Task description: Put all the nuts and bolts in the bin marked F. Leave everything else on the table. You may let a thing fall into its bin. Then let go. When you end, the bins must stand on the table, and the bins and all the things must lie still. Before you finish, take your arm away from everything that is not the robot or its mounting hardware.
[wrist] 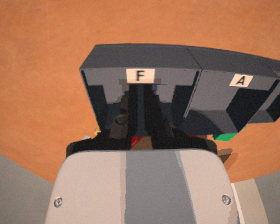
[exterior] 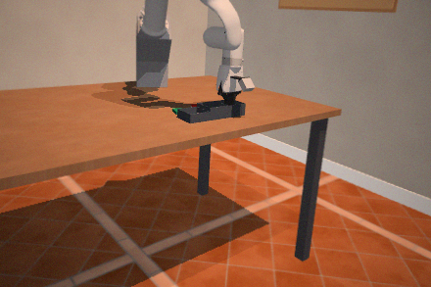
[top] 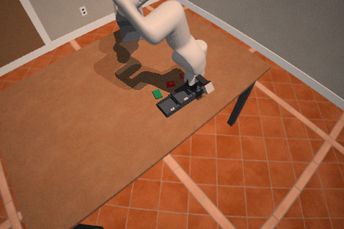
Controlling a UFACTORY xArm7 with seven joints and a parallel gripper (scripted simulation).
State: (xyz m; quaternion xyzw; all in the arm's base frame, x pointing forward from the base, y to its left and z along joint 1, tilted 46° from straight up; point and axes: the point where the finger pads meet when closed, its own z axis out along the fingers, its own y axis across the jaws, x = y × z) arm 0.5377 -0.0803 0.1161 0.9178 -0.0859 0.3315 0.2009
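Now: hand 60 mm past the brass nut, 90 mm to the right of it and 30 mm above it. From my hand the other things lie so: dark three-compartment bin row (30 mm behind, 80 mm to the right, 10 mm below); then red cylinder (100 mm behind, 50 mm to the left, 30 mm below); then red block (130 mm behind, 40 mm to the right, 30 mm below).
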